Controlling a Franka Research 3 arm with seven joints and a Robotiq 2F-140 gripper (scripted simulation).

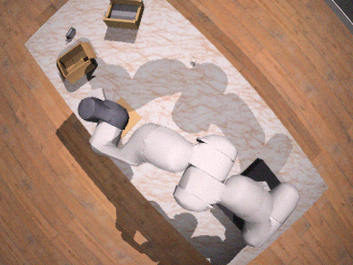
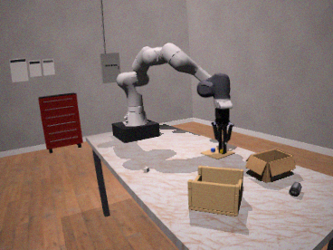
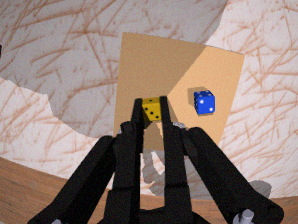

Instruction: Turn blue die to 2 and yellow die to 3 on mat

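My gripper is now 2 cm above the yellow die. Round my hand: cardboard box 34 cm ahead, 2 cm to the right; blue die 6 cm behind, 3 cm below, 2 cm to the right; tan mat 4 cm below, 3 cm behind, 1 cm to the right.
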